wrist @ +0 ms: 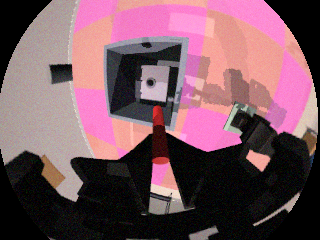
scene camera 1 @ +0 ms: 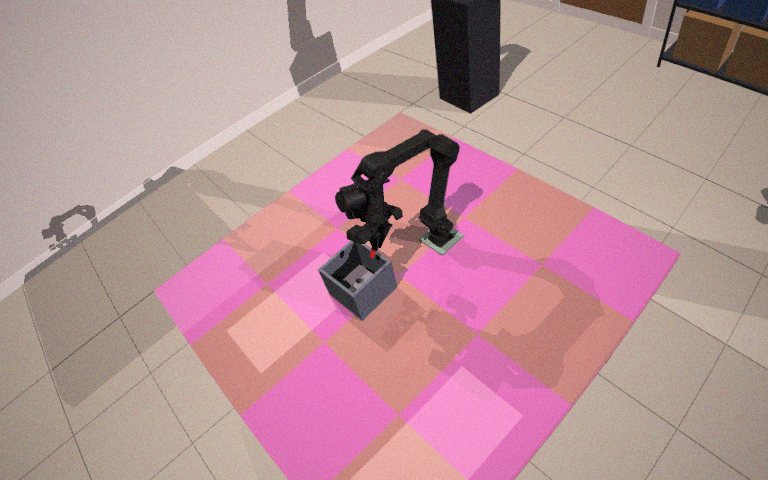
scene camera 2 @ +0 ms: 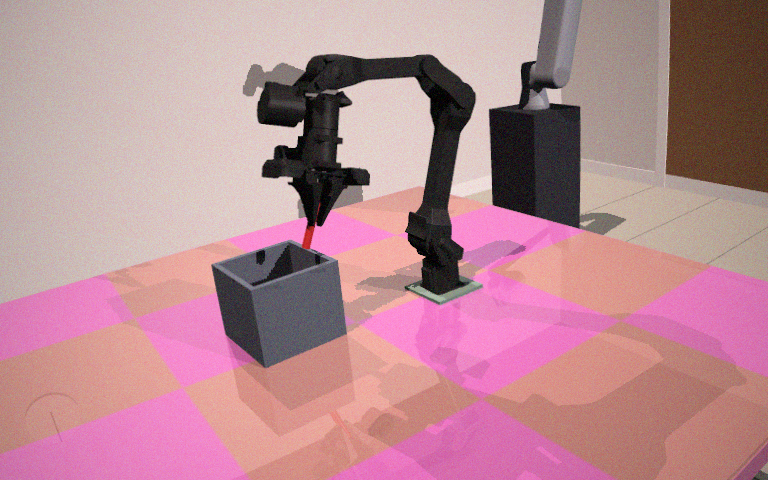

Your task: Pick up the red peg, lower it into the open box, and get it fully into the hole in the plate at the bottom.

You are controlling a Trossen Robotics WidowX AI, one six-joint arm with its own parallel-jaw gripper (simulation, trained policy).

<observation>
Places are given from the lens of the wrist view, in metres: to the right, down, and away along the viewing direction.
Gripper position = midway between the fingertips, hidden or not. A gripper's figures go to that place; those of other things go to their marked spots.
my gripper (wrist: pixel 158 136): 0.00, 0.02, 0.10
red peg (wrist: pixel 160 155): 0.00, 0.03, 0.06
grey box (wrist: pixel 120 58): -0.09, -0.15, 0.16
The marked spots on the red peg and the grey box are 0.23 m apart.
</observation>
